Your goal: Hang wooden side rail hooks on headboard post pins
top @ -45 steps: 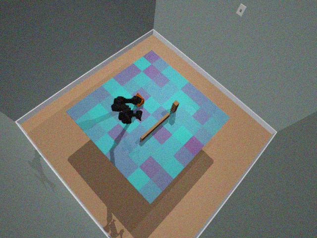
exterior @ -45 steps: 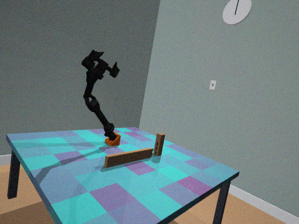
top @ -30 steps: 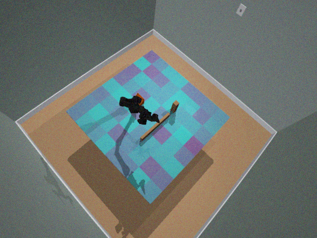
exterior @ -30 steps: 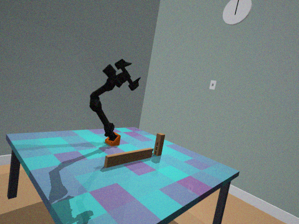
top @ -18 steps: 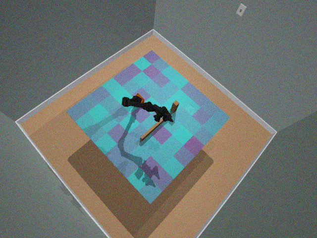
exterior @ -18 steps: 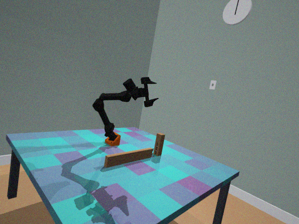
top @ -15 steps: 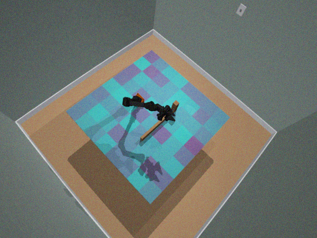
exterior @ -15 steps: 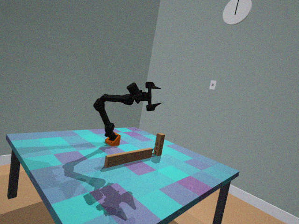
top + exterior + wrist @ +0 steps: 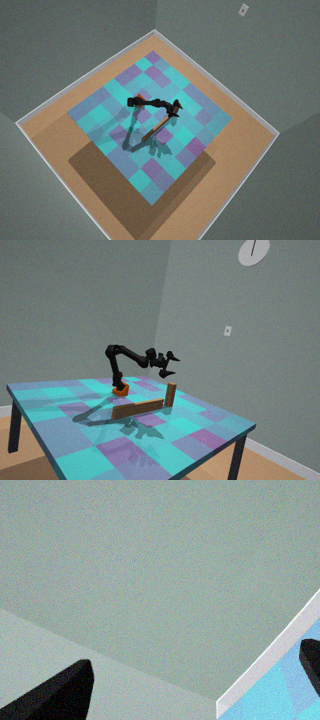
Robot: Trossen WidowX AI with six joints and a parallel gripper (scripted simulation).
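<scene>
Right now my gripper tip is 10 cm past the headboard post, 15 cm to the right of it and 25 cm above it.
</scene>
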